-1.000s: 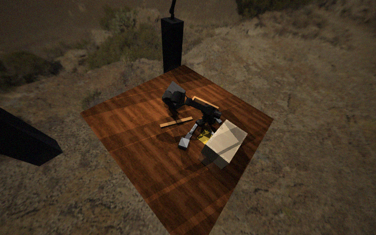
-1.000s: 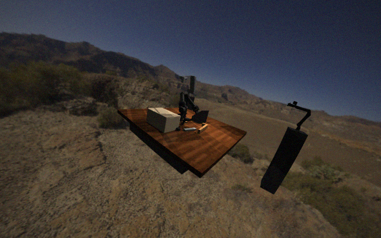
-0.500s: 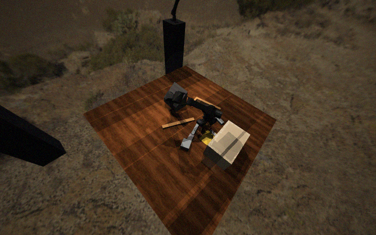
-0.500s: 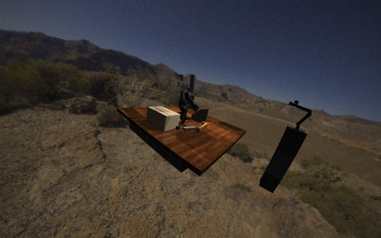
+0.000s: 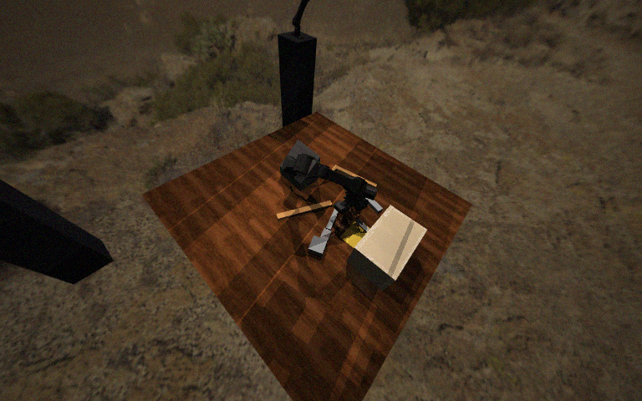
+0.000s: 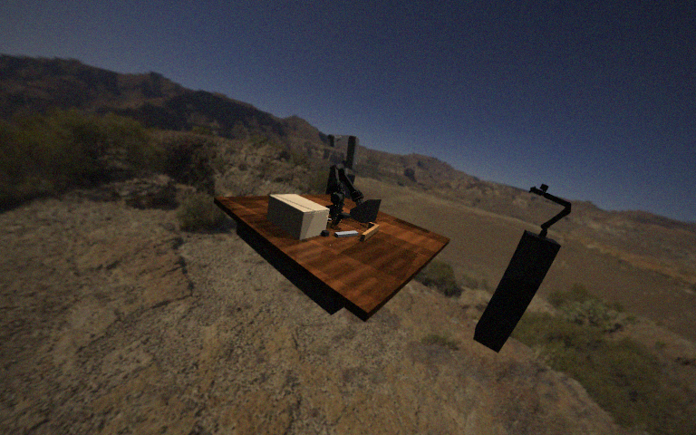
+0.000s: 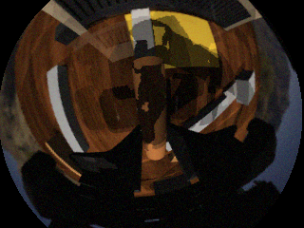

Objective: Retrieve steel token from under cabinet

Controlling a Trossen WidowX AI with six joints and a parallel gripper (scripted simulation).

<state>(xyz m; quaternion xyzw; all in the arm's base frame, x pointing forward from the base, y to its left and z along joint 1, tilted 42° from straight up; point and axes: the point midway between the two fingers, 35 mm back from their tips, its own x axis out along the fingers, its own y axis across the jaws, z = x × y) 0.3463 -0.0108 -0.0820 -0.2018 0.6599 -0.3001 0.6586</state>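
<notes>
My gripper tip is 150 mm to the right of the grey bar and 50 mm short of it. Round my gripper tip: wooden stick: 160 mm to the right, 160 mm behind; then grey block: 270 mm to the right, 30 mm ahead, 10 mm above; then grey scraper: 140 mm to the right.
</notes>
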